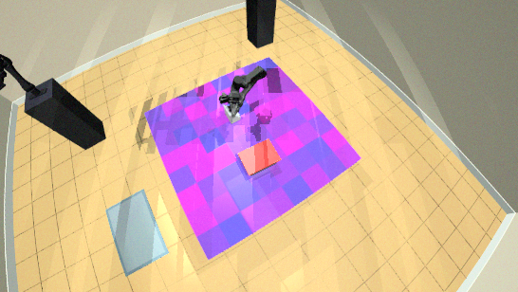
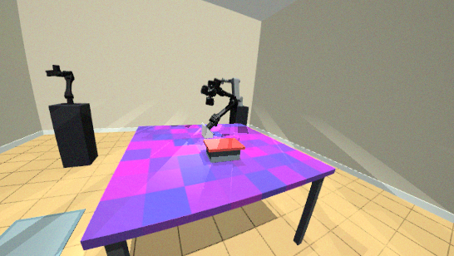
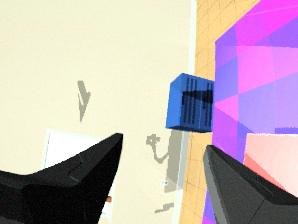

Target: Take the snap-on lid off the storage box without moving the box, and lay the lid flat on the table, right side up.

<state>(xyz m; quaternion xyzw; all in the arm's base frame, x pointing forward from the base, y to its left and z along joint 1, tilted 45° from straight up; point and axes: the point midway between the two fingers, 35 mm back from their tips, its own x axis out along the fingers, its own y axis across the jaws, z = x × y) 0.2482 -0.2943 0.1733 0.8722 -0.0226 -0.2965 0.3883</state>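
Right now the red lid is 17 cm ahead of my gripper tip, 7 cm to the left of it and 31 cm below it. From my gripper tip the other things lie so: grey storage box 17 cm ahead, 7 cm to the left, 35 cm below.
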